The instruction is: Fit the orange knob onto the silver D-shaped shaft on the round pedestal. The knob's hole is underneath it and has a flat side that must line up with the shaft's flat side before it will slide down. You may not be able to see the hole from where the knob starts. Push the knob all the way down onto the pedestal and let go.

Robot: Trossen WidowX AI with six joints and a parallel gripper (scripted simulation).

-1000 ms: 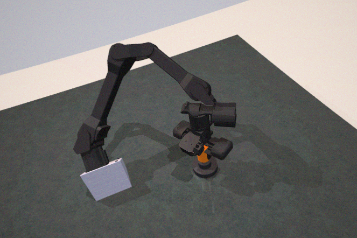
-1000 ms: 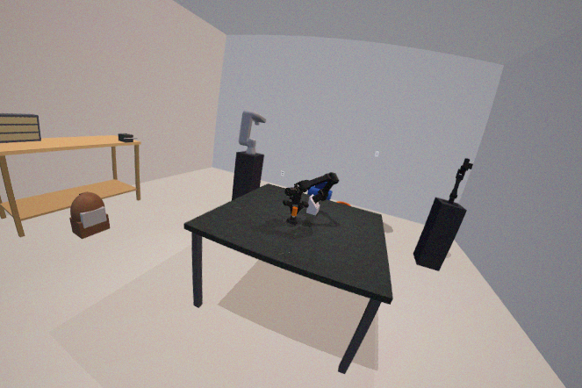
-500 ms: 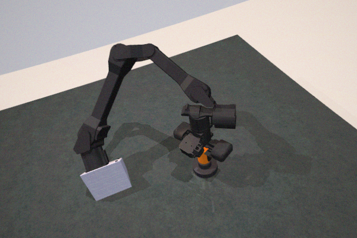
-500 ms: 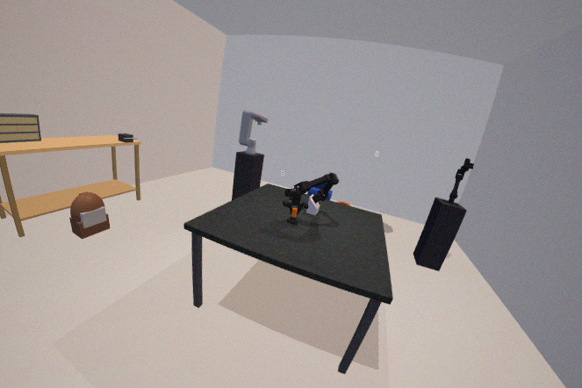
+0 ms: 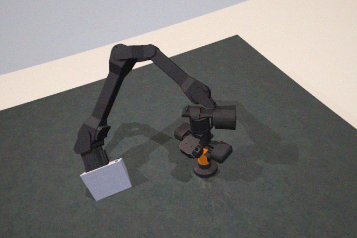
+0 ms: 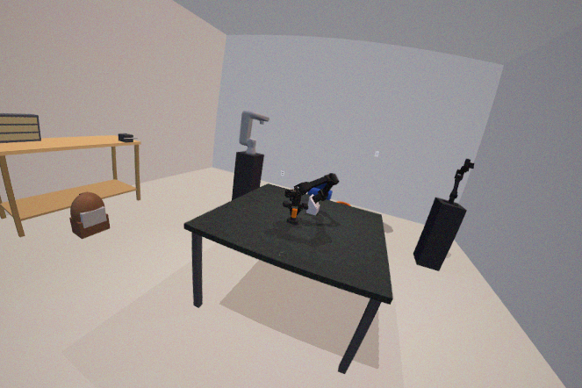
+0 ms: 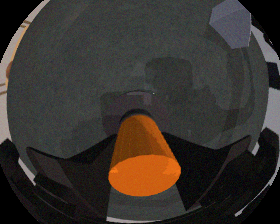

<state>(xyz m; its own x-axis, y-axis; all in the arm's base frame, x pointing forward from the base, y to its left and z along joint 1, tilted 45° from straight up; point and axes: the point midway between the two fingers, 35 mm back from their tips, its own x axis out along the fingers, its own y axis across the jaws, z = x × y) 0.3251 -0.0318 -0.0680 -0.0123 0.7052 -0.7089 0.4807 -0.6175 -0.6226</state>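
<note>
Right now the orange knob is 30 mm above my gripper tip. Also, from my gripper tip: dark round pedestal 20 mm below.
</note>
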